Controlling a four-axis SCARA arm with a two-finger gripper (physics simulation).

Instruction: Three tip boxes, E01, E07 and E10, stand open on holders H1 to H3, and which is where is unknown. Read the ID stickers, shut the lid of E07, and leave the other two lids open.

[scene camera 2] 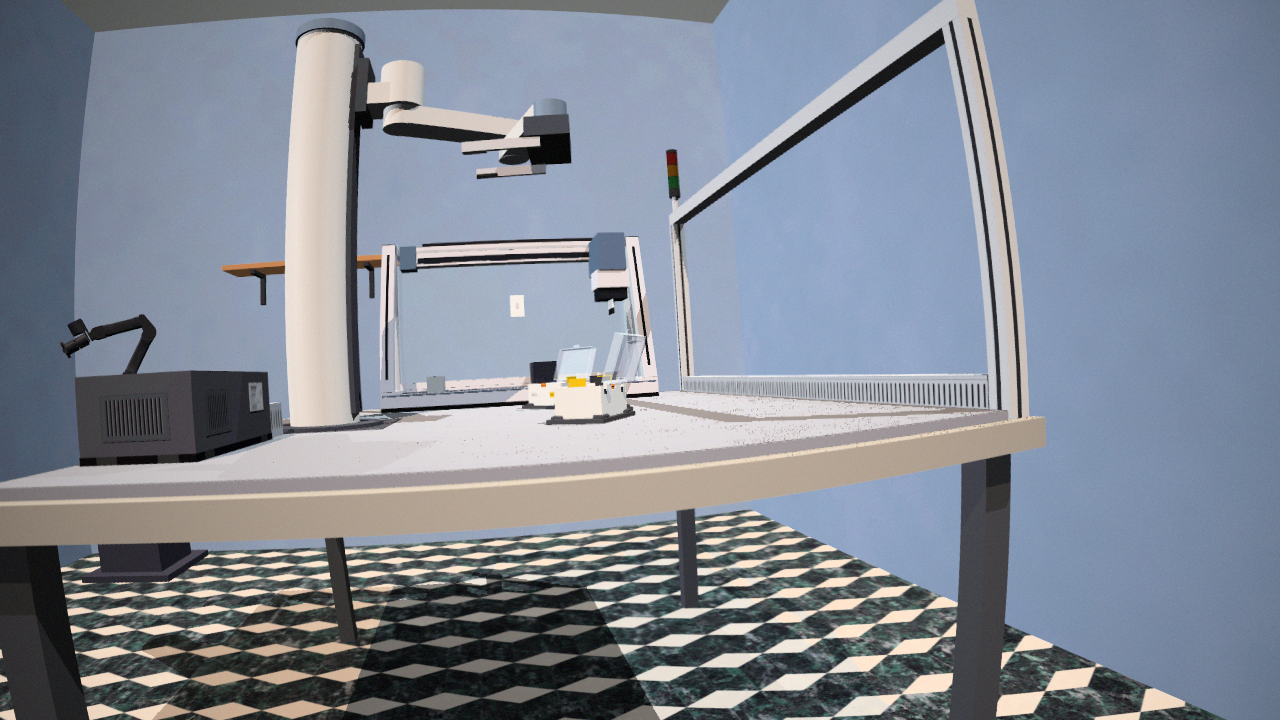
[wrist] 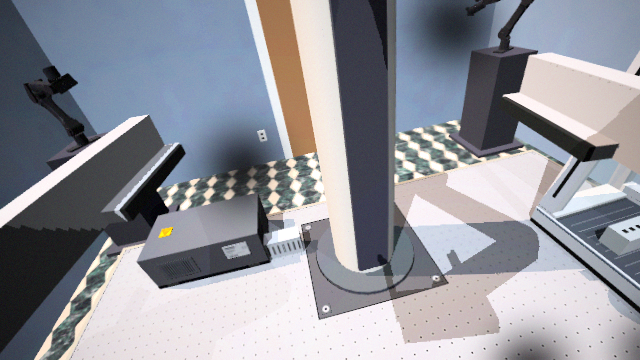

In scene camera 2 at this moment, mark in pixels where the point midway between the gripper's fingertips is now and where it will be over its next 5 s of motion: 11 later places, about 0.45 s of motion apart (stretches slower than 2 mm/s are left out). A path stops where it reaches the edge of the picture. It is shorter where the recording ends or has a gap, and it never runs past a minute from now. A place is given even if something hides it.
My gripper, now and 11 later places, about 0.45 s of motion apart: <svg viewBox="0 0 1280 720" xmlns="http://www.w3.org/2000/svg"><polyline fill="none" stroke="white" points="469,161 519,237 537,261 536,260 540,260 546,260 548,260 552,260 554,260 557,276 557,280 557,280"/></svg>
